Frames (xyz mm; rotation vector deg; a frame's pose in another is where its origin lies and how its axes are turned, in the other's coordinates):
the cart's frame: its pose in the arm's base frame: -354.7 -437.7 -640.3 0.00 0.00 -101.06
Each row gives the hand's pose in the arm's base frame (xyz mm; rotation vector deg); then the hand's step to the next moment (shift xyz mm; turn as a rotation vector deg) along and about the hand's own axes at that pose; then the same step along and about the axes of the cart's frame.
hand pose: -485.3 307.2 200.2 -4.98 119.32 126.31
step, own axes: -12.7 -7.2 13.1 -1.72 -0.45 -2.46
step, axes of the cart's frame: -15.4 11.1 -4.9 2.13 2.13 -0.39
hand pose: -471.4 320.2 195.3 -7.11 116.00 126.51
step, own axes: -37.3 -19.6 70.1 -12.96 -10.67 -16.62
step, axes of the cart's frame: -76.4 28.3 -7.2 13.33 16.77 -9.94
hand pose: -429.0 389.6 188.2 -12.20 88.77 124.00
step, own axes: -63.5 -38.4 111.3 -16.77 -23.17 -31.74
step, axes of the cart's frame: -110.3 69.2 30.8 23.68 25.83 -24.45
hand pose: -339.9 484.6 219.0 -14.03 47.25 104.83
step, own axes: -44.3 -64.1 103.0 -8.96 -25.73 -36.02
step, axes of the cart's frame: -63.2 86.2 72.5 20.52 23.31 -32.79
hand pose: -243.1 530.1 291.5 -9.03 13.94 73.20
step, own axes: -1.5 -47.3 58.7 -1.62 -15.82 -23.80
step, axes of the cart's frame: -9.6 49.5 56.1 9.32 14.59 -22.79
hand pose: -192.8 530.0 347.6 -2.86 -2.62 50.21
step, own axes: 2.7 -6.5 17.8 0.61 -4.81 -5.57
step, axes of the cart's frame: 0.5 5.8 18.2 1.85 4.86 -5.25
